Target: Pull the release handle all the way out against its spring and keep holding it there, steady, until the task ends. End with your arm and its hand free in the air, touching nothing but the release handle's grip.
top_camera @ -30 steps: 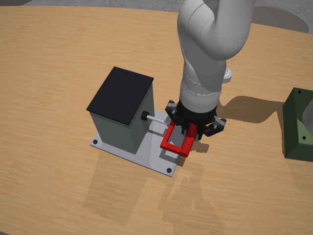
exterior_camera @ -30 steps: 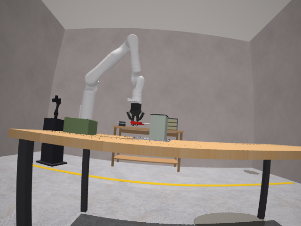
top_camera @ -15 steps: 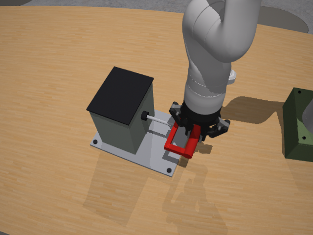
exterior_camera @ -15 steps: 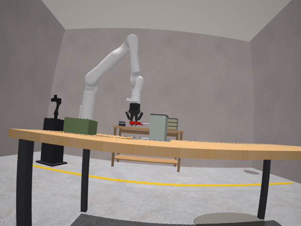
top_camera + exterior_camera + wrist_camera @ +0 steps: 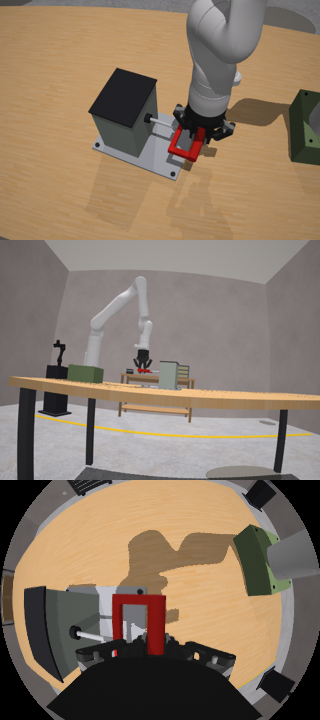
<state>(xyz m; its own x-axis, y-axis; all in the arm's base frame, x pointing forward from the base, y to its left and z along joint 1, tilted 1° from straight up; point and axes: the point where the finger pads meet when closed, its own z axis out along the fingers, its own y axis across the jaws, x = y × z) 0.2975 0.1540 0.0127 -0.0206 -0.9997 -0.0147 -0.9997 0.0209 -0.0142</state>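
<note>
Now: hand 5 cm short of the release handle. Also, from my hand: grey baseplate (15 cm ahead, 10 cm below).
</note>
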